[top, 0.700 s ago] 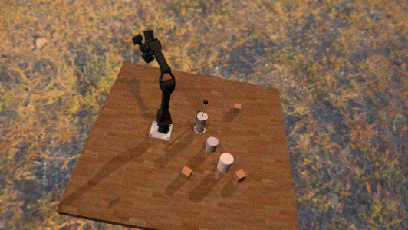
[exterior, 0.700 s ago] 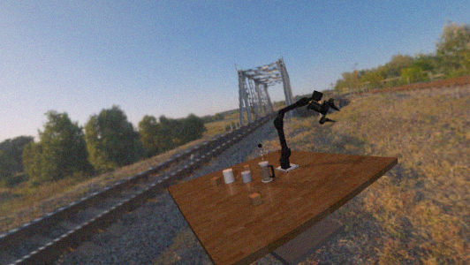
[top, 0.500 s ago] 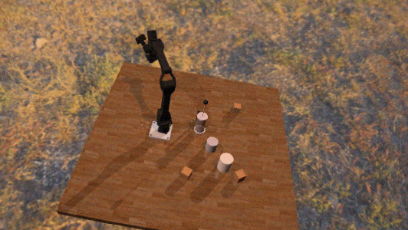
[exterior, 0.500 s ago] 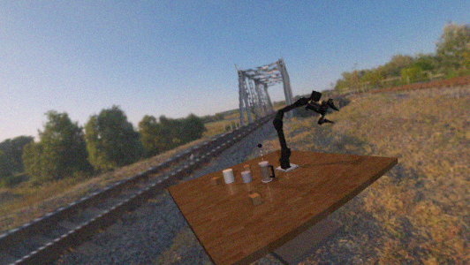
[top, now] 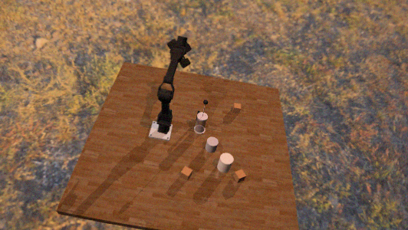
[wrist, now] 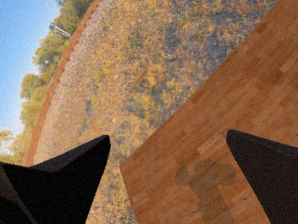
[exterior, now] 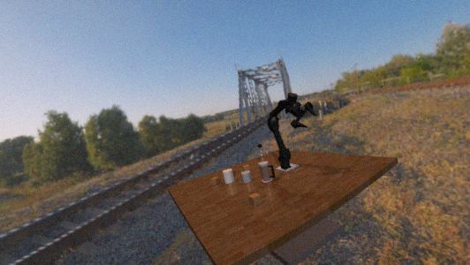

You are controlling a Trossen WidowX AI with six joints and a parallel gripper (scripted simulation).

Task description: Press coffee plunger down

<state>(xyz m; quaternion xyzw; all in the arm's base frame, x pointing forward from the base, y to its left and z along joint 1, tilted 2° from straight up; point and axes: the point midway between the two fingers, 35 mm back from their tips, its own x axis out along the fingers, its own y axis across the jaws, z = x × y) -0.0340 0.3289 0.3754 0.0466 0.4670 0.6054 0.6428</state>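
Right now my gripper tip is 26 cm to the left of the coffee press, 25 cm short of it and 23 cm above it.
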